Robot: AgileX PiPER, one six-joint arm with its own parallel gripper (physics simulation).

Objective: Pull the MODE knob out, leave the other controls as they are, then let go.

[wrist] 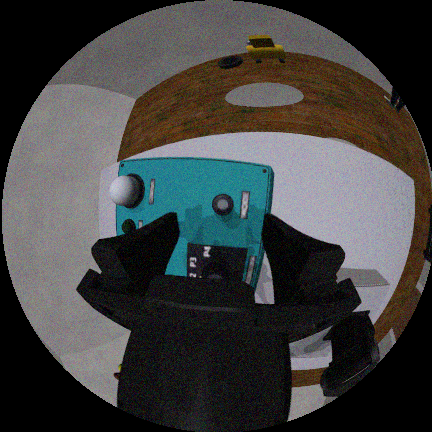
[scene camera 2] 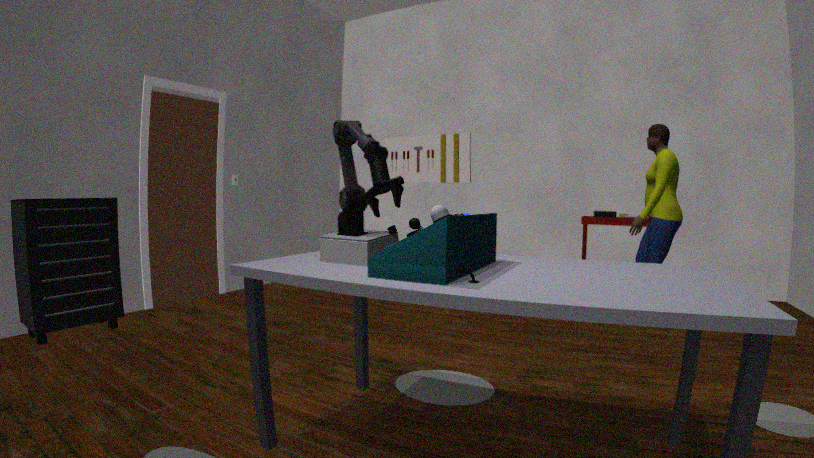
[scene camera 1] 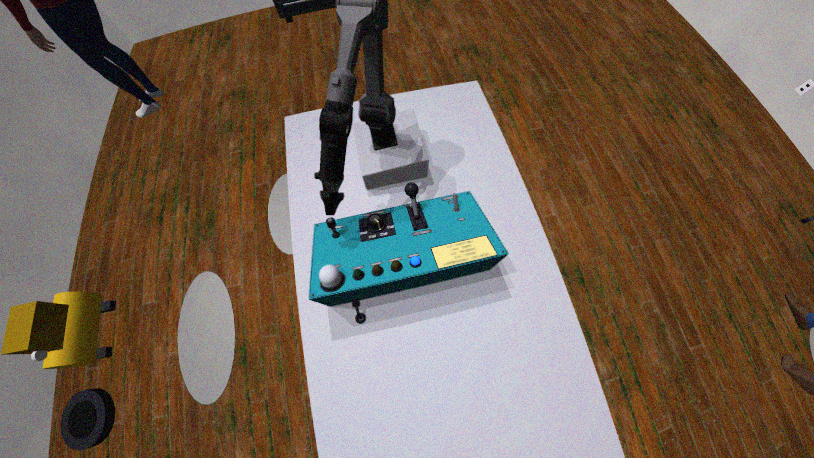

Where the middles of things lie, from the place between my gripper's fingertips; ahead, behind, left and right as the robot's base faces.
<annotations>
My hand is 120 mm short of the teal control panel [scene camera 1: 445, 243], 170 mm to the right of it and 90 mm above it.
</annotations>
